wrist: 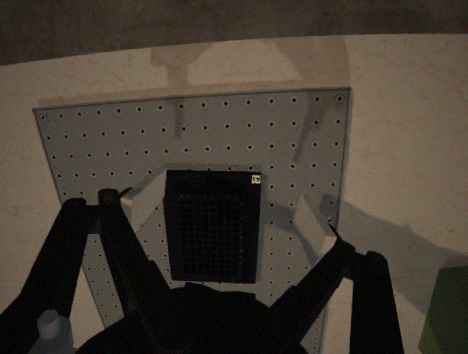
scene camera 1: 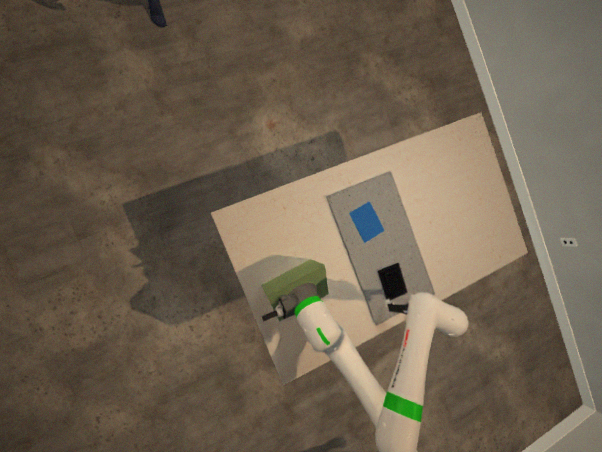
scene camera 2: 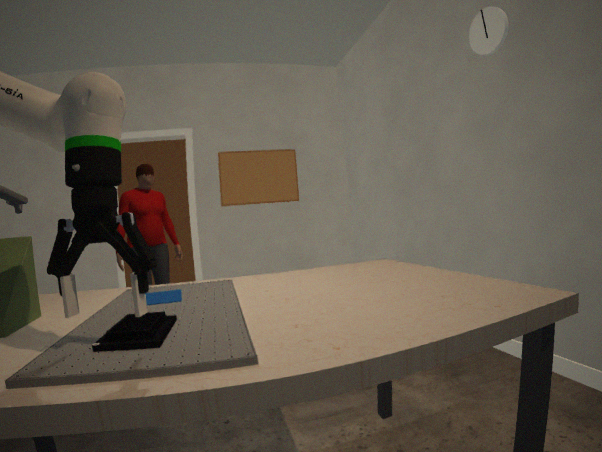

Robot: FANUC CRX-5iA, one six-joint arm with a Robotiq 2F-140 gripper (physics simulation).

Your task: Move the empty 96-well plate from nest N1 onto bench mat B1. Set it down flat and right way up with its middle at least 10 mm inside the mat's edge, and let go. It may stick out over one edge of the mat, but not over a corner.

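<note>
The black 96-well plate lies flat and level in the black nest N1, whose small white tag shows in the wrist view. The blue mat B1 lies farther along the same board and does not show in the wrist view. My gripper is wide open and points down, above the level of the plate. In the wrist view its fingers stand on either side of the plate, with a gap at each side. The arm partly hides the gripper in scene camera 1.
The nest and mat are on a grey perforated board on the wooden table. A green block stands beside the board under the arm's base. A person in red stands behind the table.
</note>
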